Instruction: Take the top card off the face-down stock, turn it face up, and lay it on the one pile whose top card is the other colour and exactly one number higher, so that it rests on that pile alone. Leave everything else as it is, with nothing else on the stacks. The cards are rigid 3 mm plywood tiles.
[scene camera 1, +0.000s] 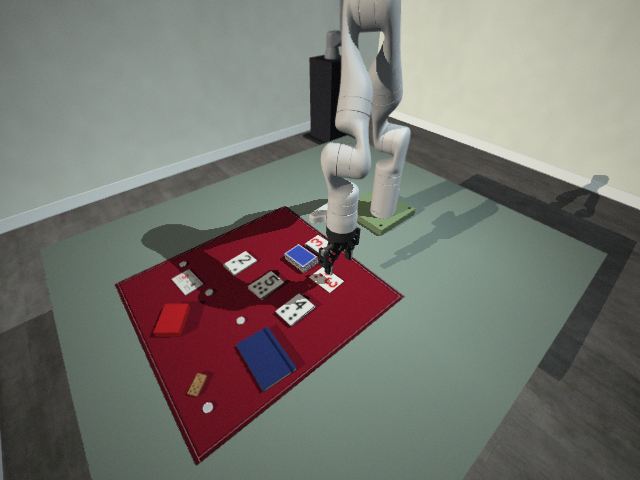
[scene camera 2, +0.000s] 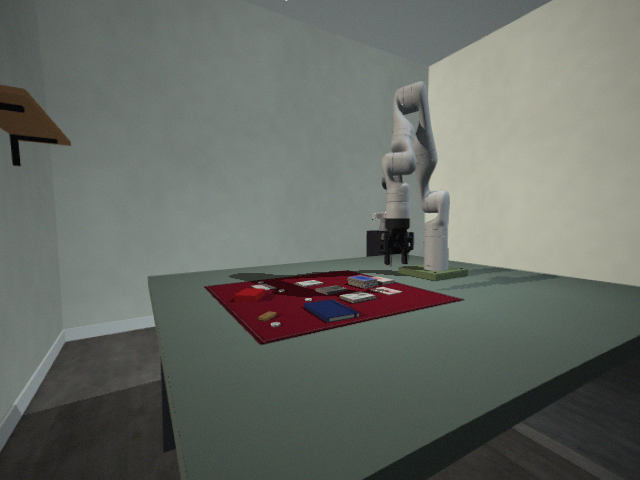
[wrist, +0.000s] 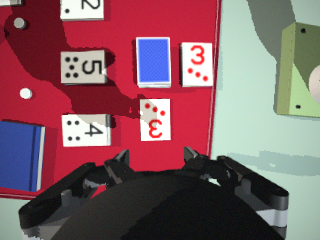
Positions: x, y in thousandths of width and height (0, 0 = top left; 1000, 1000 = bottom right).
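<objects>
My gripper: wrist view (489, 648), scene camera 1 (529, 553), scene camera 2 (620, 553).
</objects>
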